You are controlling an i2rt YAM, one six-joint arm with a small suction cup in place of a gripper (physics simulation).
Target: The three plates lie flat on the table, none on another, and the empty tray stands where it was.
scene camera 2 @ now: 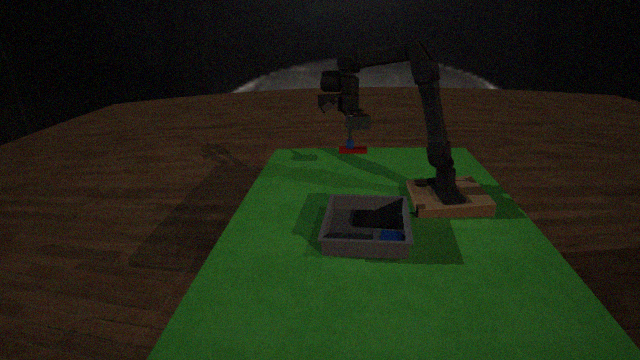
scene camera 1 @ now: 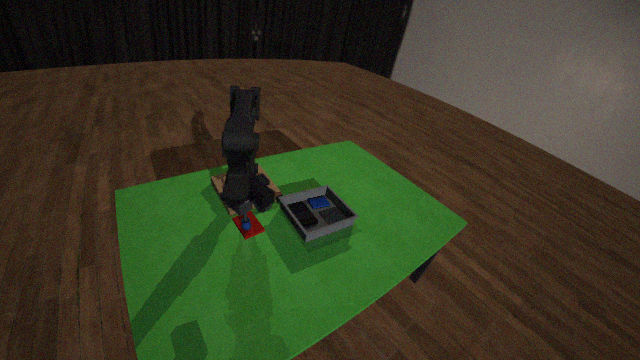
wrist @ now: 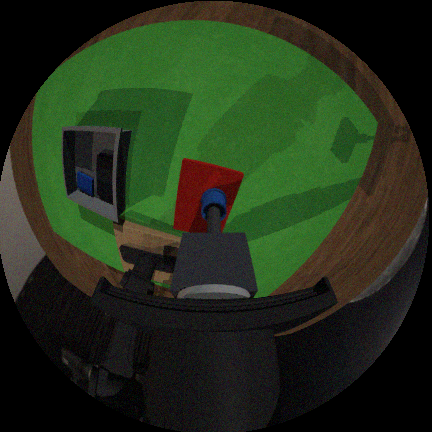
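Seen in the pictures: hand at its tool point: (scene camera 2: pixel 349 150) (scene camera 1: pixel 246 228) (wrist: pixel 213 195); arm's base at its link origin: (scene camera 2: pixel 445 191) (wrist: pixel 147 258).
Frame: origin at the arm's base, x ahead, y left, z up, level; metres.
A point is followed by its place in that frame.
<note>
My suction cup (scene camera 1: pixel 246 225) (scene camera 2: pixel 349 143) (wrist: pixel 214 199) sits on top of a flat red plate (scene camera 1: pixel 255 228) {y -0.143, x 0.319, z 0.104 m} (scene camera 2: pixel 358 150) {y -0.123, x 0.271, z 0.104 m} (wrist: pixel 193 189) {y -0.138, x 0.305, z 0.103 m} and holds it level in the air above the green table top (scene camera 1: pixel 380 188) {y 0.588, x 0.295, z -0.029 m} (scene camera 2: pixel 268 291) {y 0.393, x 0.511, z -0.029 m} (wrist: pixel 201 60) {y -0.086, x 0.523, z -0.029 m}, left of the tray in scene camera 1. The grey tray (scene camera 1: pixel 328 226) {y 0.126, x 0.379, z 0.022 m} (scene camera 2: pixel 364 248) {y 0.281, x 0.294, z -0.002 m} (wrist: pixel 92 203) {y 0.171, x 0.173, z 0.005 m} stands beside the arm's base. A black plate (scene camera 1: pixel 303 213) {y 0.121, x 0.245, z -0.016 m} (wrist: pixel 105 177) {y 0.116, x 0.248, z -0.017 m} and a smaller blue plate (scene camera 1: pixel 319 202) {y 0.225, x 0.226, z -0.017 m} (scene camera 2: pixel 390 235) {y 0.209, x 0.218, z -0.017 m} (wrist: pixel 85 183) {y 0.216, x 0.222, z -0.017 m} lie inside it, side by side.
The arm stands on a wooden base block (scene camera 1: pixel 219 181) {y -0.089, x -0.087, z 0.001 m} (scene camera 2: pixel 474 208) {y 0.123, x -0.050, z 0.001 m} next to the tray. The green table stands on a wooden floor (scene camera 1: pixel 514 201). Dark shadows of the arm and the plate fall across the green surface.
</note>
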